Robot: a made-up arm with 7 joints. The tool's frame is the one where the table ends. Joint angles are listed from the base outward.
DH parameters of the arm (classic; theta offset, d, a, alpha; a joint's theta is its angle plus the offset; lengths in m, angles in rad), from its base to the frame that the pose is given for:
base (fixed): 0 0 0 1.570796
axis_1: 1.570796 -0.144 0 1.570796
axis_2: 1.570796 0 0 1.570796
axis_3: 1.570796 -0.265 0 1.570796
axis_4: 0 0 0 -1.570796
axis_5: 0 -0.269 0 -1.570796
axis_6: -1.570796 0 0 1.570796
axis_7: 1.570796 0 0 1.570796
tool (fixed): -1.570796 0 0 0
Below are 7 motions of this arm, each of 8 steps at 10 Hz.
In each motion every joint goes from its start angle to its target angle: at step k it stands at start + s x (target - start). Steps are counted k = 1, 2, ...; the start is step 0. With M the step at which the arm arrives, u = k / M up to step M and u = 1 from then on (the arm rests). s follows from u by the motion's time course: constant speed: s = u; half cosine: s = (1 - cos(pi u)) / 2; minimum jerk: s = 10 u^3 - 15 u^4 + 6 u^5.
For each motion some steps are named. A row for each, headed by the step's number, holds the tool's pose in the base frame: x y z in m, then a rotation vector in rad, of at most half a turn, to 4 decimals.
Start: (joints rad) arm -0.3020 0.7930 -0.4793 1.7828 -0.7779 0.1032 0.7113
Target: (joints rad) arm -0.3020 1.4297 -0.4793 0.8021 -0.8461 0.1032 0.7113
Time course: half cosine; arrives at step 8
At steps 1, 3, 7, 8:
1: 0.1535 0.2196 -0.2975 0.1060 -0.4279 -1.8420
3: 0.1490 0.3180 -0.3210 0.2268 -0.0008 -1.8175
7: 0.1208 0.5674 -0.2097 0.5910 0.9311 -1.4673
8: 0.1186 0.5790 -0.1960 0.6140 0.9787 -1.4345

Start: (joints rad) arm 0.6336 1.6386 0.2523 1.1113 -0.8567 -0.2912 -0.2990
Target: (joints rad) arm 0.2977 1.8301 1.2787 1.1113 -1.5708 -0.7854 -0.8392
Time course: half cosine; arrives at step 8
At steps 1, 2, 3, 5, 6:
1: 0.1309 0.5220 0.2140 2.6154 -0.9123 -0.9297
2: 0.1128 0.5175 0.2315 2.7329 -0.8923 -0.9625
3: 0.0855 0.5088 0.2558 -2.8152 0.8275 0.9888
5: 0.0214 0.4813 0.3026 -2.5600 0.5715 0.9276
6: -0.0050 0.4681 0.3174 -2.4645 0.4864 0.9121

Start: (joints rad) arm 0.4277 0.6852 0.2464 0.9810 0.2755 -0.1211 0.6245
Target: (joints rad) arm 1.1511 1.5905 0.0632 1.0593 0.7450 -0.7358 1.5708
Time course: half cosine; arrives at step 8
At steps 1, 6, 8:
1: 0.3169 0.4568 -0.1525 0.1431 -1.6422 -0.3369
6: 0.1374 0.5432 0.1886 0.8085 -1.8093 -1.5441
8: 0.0747 0.5403 0.2230 1.0048 -1.6668 -1.6965

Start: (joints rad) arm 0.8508 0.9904 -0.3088 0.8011 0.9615 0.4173 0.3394
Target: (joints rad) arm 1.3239 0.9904 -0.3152 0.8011 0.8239 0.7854 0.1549
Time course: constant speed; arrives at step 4
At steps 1, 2, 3, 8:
1: 0.3492 0.4898 -0.0167 -0.0333 -1.3609 0.2751
2: 0.3489 0.4896 0.0245 -0.0085 -1.3716 0.3135
3: 0.3438 0.4895 0.0653 0.0160 -1.3813 0.3547
8: 0.3339 0.4893 0.1052 0.0397 -1.3897 0.3986

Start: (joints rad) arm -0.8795 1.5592 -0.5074 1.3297 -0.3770 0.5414 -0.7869
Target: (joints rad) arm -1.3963 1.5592 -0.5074 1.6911 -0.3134 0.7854 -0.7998
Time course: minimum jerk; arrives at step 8
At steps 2, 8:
2: 0.0313 0.4619 -0.2634 1.3146 -0.2599 -1.9797
8: -0.0899 0.3752 -0.2529 0.8452 -0.1483 -2.0824

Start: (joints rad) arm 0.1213 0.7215 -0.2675 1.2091 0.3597 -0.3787 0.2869
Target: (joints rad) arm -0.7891 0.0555 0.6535 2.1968 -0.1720 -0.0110 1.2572
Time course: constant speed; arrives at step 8
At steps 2, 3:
2: 0.2383 0.2914 -0.2835 -0.1918 -1.4774 -0.7122
3: 0.2127 0.2820 -0.2776 -0.2491 -1.4435 -0.7550

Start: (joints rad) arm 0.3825 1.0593 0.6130 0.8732 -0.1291 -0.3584 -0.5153
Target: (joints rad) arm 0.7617 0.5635 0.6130 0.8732 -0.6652 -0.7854 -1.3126
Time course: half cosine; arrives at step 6
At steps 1, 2, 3, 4, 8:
1: 0.2045 0.5799 -0.0482 1.8206 -1.7334 0.4769
2: 0.2253 0.5667 -0.0686 1.8882 -1.8178 0.5949
3: 0.2584 0.5432 -0.0898 1.9489 -1.9455 0.7753
4: 0.2952 0.5135 -0.1024 1.9649 -2.0850 0.9831
8: 0.3337 0.4781 -0.1056 -1.8673 2.1628 -1.1856

